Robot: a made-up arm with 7 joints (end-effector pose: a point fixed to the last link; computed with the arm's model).
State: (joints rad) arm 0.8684 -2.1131 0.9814 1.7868 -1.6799 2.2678 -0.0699
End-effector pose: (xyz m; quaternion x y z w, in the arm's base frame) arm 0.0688 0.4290 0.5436 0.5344 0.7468 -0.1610 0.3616
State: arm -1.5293 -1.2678 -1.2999 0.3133 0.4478 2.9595 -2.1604
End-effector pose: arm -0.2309 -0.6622 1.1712 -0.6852 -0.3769 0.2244 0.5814
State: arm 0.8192 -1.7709 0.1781 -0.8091 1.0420 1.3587 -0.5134
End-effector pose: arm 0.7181 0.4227 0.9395 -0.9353 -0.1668 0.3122 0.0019
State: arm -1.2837 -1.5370 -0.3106 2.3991 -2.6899 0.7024 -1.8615
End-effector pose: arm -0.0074 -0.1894 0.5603 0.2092 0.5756 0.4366 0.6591
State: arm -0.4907 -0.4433 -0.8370 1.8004 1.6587 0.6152 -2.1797
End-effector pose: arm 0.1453 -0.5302 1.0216 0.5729 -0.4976 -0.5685 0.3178
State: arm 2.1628 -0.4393 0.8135 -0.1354 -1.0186 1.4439 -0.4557
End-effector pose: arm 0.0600 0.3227 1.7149 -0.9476 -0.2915 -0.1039 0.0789
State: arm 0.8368 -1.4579 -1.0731 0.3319 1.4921 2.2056 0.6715
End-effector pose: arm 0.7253 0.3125 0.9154 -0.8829 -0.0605 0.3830 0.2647
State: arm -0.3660 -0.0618 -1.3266 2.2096 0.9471 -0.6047 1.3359
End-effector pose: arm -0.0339 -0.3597 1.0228 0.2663 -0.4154 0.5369 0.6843
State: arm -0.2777 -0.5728 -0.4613 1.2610 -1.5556 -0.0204 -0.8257
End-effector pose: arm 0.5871 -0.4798 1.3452 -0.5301 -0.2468 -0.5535 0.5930
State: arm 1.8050 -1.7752 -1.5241 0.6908 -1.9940 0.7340 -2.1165
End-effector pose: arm 0.1123 0.8566 0.6385 0.8774 0.4065 -0.2269 0.1155
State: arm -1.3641 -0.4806 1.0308 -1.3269 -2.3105 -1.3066 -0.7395
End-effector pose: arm -0.4040 -0.0799 1.3558 -0.3423 0.1565 0.6499 0.6603
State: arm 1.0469 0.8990 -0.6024 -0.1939 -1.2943 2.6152 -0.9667
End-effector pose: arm -0.3211 -0.5491 1.2772 0.2611 0.8648 -0.2867 0.3190
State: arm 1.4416 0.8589 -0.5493 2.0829 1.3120 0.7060 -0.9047
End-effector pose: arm 0.3128 0.0220 1.2379 0.7514 0.5307 -0.3027 0.2493
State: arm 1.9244 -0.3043 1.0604 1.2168 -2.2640 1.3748 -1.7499
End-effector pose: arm -0.3465 0.1240 1.5340 -0.2554 0.5253 -0.7512 0.3075
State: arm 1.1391 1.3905 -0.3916 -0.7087 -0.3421 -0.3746 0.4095
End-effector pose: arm -0.2344 -0.8156 0.8162 -0.7877 -0.1840 0.1042 0.5786
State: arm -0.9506 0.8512 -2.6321 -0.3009 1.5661 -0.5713 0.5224
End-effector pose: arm -0.5328 0.4069 1.5588 -0.2660 0.7277 0.1836 0.6050
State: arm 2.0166 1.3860 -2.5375 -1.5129 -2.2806 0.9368 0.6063
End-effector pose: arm 0.1264 -0.3078 1.4137 0.3597 0.8821 -0.0139 0.3037
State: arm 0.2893 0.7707 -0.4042 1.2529 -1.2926 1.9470 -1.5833
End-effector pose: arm -0.2197 -0.2438 1.6377 -0.2116 -0.8346 0.3133 0.4008
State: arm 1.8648 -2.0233 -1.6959 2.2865 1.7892 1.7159 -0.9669
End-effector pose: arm 0.2408 0.1904 0.8980 0.4958 -0.7772 -0.0389 0.3856
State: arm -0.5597 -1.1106 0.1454 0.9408 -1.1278 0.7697 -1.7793
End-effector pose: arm 0.7008 -0.5160 1.0272 -0.0904 0.0059 -0.1357 0.9866
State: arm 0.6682 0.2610 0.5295 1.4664 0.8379 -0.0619 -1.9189
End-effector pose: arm 0.1815 0.2823 1.4182 0.4494 0.4067 0.4745 0.6383
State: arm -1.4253 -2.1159 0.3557 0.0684 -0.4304 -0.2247 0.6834
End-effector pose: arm -0.0906 -0.7330 0.3882 0.2795 0.0382 0.8585 0.4283
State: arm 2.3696 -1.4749 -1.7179 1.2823 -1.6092 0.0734 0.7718
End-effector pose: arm -0.1578 0.8326 1.0507 0.4109 -0.8623 0.2959 0.0026
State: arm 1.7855 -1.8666 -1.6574 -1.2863 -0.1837 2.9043 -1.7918
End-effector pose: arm -0.2510 0.4489 0.8473 -0.4462 -0.0741 -0.3706 0.8112
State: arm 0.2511 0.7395 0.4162 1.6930 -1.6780 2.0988 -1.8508
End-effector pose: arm -0.1805 0.0783 1.5268 -0.3308 -0.5464 0.7387 0.2155
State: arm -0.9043 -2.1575 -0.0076 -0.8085 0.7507 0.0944 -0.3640
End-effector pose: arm 0.3902 -0.7433 0.6379 0.5834 -0.1812 -0.7876 0.0813
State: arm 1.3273 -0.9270 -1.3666 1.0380 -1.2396 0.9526 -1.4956
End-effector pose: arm 0.5520 0.5659 1.3303 -0.4744 -0.4283 0.3027 0.7070
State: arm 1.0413 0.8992 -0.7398 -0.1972 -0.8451 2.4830 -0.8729
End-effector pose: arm -0.3098 -0.5740 1.2732 0.1251 0.8276 -0.3129 0.4490
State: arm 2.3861 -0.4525 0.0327 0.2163 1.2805 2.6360 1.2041
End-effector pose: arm -0.2666 0.4263 1.4884 0.2282 -0.6481 0.5817 0.4353
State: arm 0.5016 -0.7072 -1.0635 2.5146 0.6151 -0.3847 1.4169
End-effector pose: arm 0.1881 -0.2001 0.9300 0.7045 0.1765 0.5555 0.4049
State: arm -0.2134 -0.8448 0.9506 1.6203 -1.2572 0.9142 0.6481
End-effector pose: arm 0.6439 0.1210 1.1205 0.5501 -0.1740 -0.5638 0.5910
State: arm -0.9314 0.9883 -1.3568 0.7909 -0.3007 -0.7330 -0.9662
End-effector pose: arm -0.7445 0.2182 1.2875 -0.3454 0.5305 0.7115 0.3050
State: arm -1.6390 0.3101 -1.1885 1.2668 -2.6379 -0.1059 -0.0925
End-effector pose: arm -0.4251 -0.0148 1.6776 0.9100 -0.1951 0.2676 0.2494
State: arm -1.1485 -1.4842 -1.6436 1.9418 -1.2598 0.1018 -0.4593
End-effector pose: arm -0.3480 -0.6028 1.0361 0.7378 -0.4987 0.4545 0.0176
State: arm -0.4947 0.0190 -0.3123 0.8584 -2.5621 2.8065 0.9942
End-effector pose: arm 0.1787 -0.1318 1.6291 0.3461 -0.4721 -0.1090 0.8034
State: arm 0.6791 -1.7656 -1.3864 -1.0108 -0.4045 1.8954 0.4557
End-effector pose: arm 0.3117 0.5077 0.9451 0.7724 0.1333 0.4789 0.3952
